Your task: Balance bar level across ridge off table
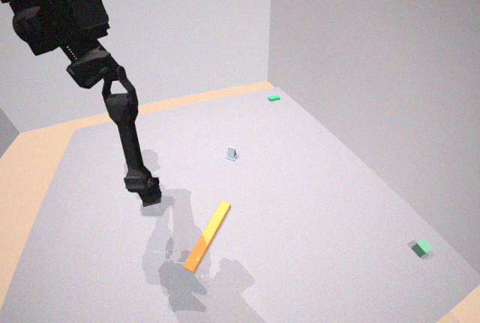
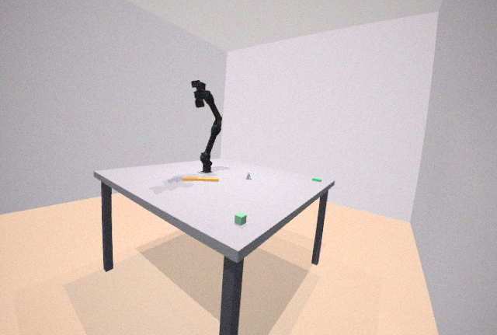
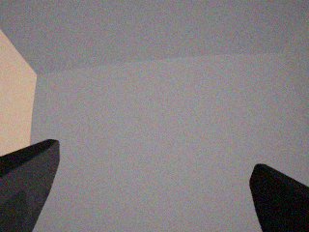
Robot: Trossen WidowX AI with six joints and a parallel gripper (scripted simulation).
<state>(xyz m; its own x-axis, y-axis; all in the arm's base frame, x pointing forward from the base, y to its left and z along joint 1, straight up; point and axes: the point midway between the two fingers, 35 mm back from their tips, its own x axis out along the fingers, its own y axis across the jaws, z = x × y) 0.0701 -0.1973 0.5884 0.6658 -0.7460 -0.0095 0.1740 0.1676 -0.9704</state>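
My gripper tip is 8 cm short of the bar, 2 cm to the right of it and 58 cm above it. Round my gripper tip: green cube: 65 cm ahead, 28 cm to the right, 57 cm below; then flat green block: 65 cm ahead, 72 cm to the left, 58 cm below.
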